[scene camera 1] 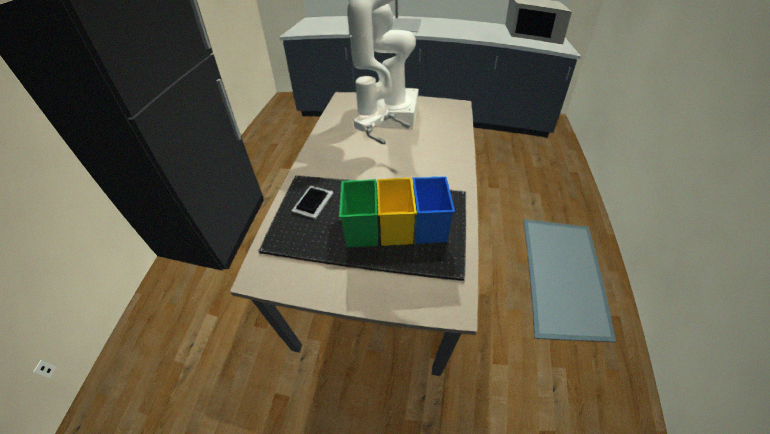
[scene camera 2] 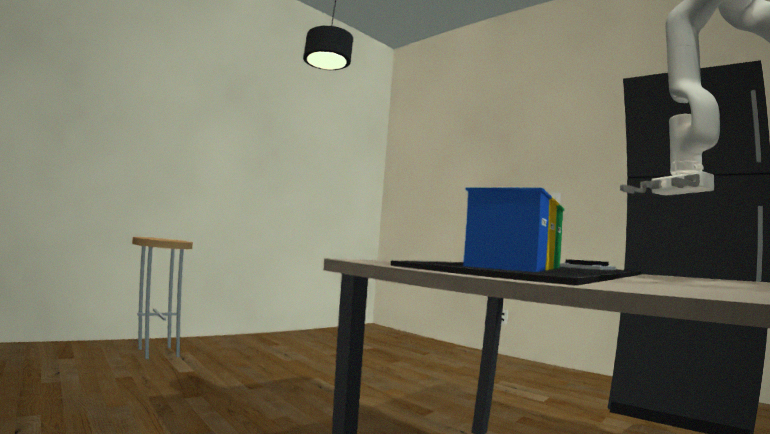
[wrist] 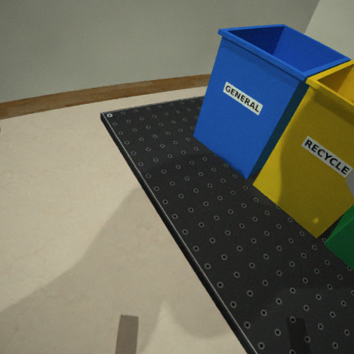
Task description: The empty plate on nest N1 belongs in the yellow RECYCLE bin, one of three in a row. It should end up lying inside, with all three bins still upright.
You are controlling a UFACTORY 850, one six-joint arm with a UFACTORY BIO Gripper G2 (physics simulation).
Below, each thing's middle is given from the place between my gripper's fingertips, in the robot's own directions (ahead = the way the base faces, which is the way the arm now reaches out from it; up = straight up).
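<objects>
The blue bin (scene camera 2: 507,228) is 310 mm ahead of my hand, 150 mm to the left of it and 130 mm below it. Counted from my hand as well, the green bin (scene camera 1: 358,203) is 130 mm below, 120 mm to the right and 340 mm ahead. And there is the yellow bin (scene camera 1: 396,203): my gripper is 130 mm above it, 20 mm to the right of it and 320 mm short of it.
</objects>
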